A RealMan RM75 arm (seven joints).
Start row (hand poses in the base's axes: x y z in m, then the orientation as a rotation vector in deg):
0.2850 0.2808 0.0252 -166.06 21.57 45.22
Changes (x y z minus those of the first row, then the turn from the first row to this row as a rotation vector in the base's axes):
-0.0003 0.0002 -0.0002 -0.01 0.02 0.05
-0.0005 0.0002 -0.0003 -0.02 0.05 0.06
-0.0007 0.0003 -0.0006 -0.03 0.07 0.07
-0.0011 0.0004 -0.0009 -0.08 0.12 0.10
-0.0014 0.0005 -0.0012 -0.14 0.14 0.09
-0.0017 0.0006 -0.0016 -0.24 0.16 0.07
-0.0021 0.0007 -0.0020 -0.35 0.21 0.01
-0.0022 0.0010 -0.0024 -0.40 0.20 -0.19
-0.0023 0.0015 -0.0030 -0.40 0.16 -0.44
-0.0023 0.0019 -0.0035 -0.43 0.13 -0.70
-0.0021 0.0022 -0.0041 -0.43 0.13 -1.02
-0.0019 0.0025 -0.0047 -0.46 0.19 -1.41
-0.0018 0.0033 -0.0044 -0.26 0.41 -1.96
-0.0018 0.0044 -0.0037 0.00 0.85 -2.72
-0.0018 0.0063 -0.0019 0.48 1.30 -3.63
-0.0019 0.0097 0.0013 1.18 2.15 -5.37
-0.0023 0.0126 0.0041 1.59 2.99 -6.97
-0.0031 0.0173 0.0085 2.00 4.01 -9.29
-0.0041 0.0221 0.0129 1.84 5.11 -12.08
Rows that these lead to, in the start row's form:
0.2847 0.2810 0.0250 -166.08 21.51 45.26
0.2845 0.2810 0.0249 -166.09 21.50 45.30
0.2843 0.2811 0.0246 -166.10 21.49 45.34
0.2839 0.2812 0.0243 -166.14 21.48 45.42
0.2836 0.2813 0.0240 -166.19 21.53 45.45
0.2833 0.2814 0.0236 -166.26 21.61 45.48
0.2829 0.2815 0.0232 -166.33 21.75 45.55
0.2828 0.2818 0.0228 -166.29 22.06 45.50
0.2827 0.2823 0.0222 -166.20 22.41 45.41
0.2827 0.2827 0.0217 -166.12 22.79 45.32
0.2829 0.2830 0.0211 -165.99 23.25 45.28
0.2831 0.2833 0.0205 -165.83 23.82 45.31
0.2832 0.2841 0.0208 -165.34 24.52 45.54
0.2832 0.2852 0.0215 -164.64 25.50 46.06
0.2832 0.2871 0.0233 -163.66 26.57 46.55
0.2831 0.2905 0.0265 -161.96 28.70 47.47
0.2827 0.2934 0.0293 -160.57 30.77 48.39
0.2819 0.2981 0.0337 -158.72 33.81 49.43
0.2809 0.3029 0.0381 -157.04 37.77 50.49

